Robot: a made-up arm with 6 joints. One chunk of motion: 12 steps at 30 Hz.
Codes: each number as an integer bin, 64 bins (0 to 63) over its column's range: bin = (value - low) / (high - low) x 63, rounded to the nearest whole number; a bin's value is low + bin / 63 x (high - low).
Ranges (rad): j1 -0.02..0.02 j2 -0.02..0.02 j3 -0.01..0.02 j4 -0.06..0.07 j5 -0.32..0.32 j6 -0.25..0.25
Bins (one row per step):
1: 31 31 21 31 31 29
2: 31 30 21 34 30 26
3: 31 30 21 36 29 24
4: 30 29 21 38 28 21
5: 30 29 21 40 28 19
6: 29 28 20 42 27 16
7: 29 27 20 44 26 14
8: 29 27 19 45 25 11
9: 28 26 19 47 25 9
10: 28 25 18 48 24 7
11: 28 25 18 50 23 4
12: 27 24 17 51 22 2
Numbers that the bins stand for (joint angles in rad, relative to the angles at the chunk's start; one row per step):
1: -0.0003 -0.0003 0.0000 0.0040 -0.0051 -0.0198
2: -0.0003 -0.0010 0.0000 0.0102 -0.0152 -0.0437
3: -0.0003 -0.0010 0.0000 0.0143 -0.0254 -0.0595
4: -0.0010 -0.0016 0.0000 0.0184 -0.0356 -0.0833
5: -0.0010 -0.0016 0.0000 0.0225 -0.0356 -0.0992
6: -0.0016 -0.0022 -0.0005 0.0267 -0.0457 -0.1230
7: -0.0016 -0.0029 -0.0005 0.0308 -0.0559 -0.1389
8: -0.0016 -0.0029 -0.0010 0.0329 -0.0660 -0.1627
9: -0.0022 -0.0035 -0.0010 0.0370 -0.0660 -0.1786
10: -0.0022 -0.0041 -0.0014 0.0390 -0.0762 -0.1944
11: -0.0022 -0.0041 -0.0014 0.0432 -0.0863 -0.2183
12: -0.0029 -0.0048 -0.0019 0.0452 -0.0965 -0.2341

